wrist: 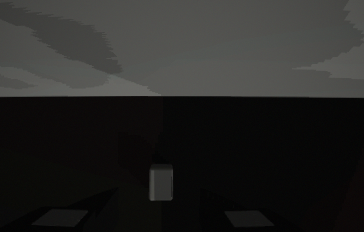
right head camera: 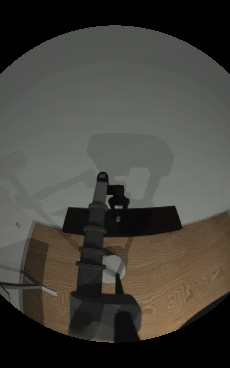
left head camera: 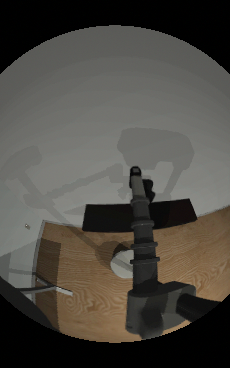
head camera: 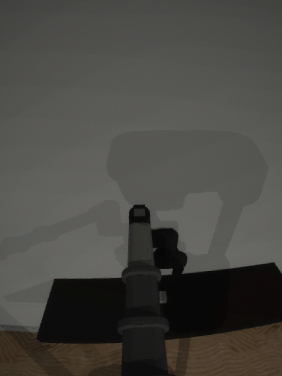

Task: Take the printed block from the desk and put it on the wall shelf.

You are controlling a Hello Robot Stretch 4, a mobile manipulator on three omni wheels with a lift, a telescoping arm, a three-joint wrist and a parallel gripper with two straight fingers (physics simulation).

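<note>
The printed block (head camera: 163, 297) (right head camera: 118, 219) (wrist: 161, 183) is small and light grey and rests on the black wall shelf (head camera: 85, 310) (left head camera: 102, 217) (right head camera: 160, 220) (wrist: 280, 135). In the left head view the arm hides the block. My gripper (wrist: 159, 204) (right head camera: 119, 204) is open, its two fingertips wide apart at the bottom of the wrist view. The block shows beyond the fingertips, roughly in line with the gap between them, and neither finger touches it. In the head view the dark wrist is right of the arm and the fingers are hard to make out.
The grey wall (head camera: 140, 75) rises behind the shelf and carries shadows of the robot. The telescoping arm (head camera: 142, 300) (left head camera: 142, 230) (right head camera: 93, 235) crosses over the shelf. Below are a wood-grained surface (left head camera: 90, 260) (right head camera: 165, 260) and a pale round object (left head camera: 121, 264) (right head camera: 113, 270).
</note>
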